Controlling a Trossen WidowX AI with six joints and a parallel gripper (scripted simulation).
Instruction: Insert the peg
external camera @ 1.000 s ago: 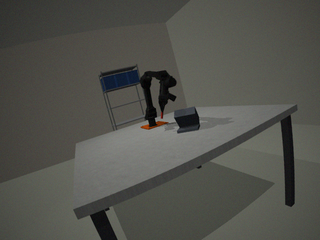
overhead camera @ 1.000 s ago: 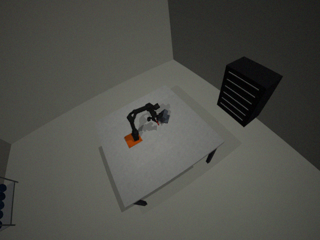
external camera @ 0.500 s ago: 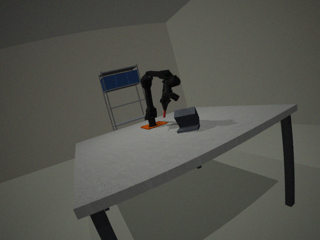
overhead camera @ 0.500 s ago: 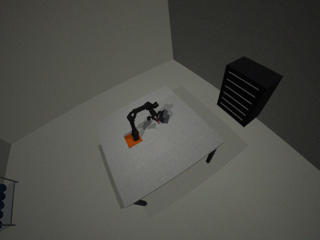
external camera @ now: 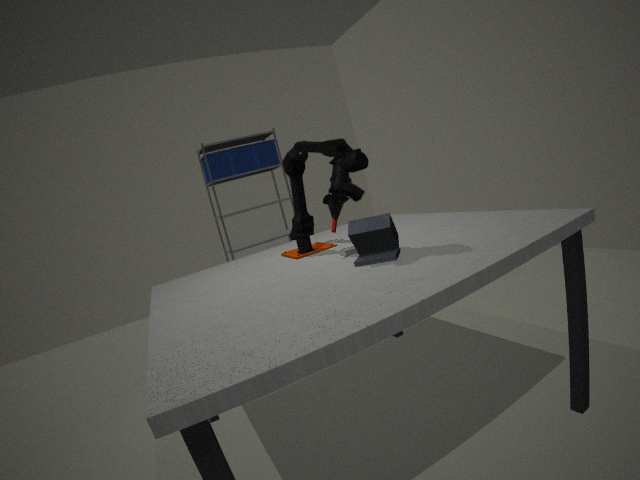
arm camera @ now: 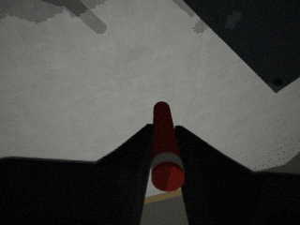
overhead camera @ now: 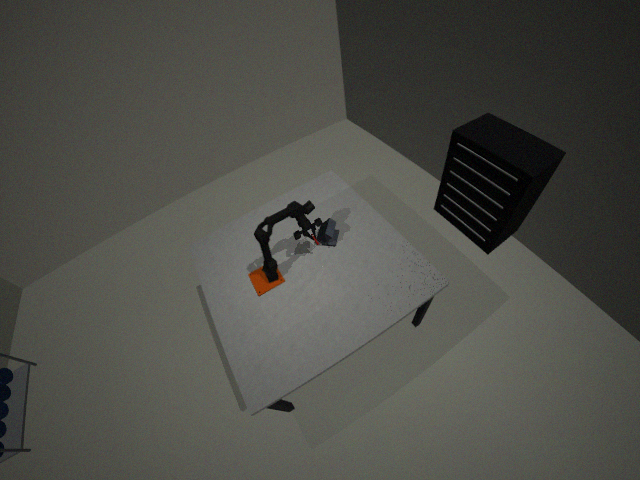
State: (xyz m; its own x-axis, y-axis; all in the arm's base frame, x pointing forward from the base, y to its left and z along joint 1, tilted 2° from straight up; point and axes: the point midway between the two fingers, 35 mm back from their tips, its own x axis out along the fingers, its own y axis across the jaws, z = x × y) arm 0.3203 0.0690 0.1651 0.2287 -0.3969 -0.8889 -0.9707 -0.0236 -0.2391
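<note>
The grey sloped panel is 10 cm ahead of my gripper tip, 8 cm to the left of it and 7 cm below it. The rest, counted from my gripper tip: red peg: 2 cm above, 1 cm to the left.
</note>
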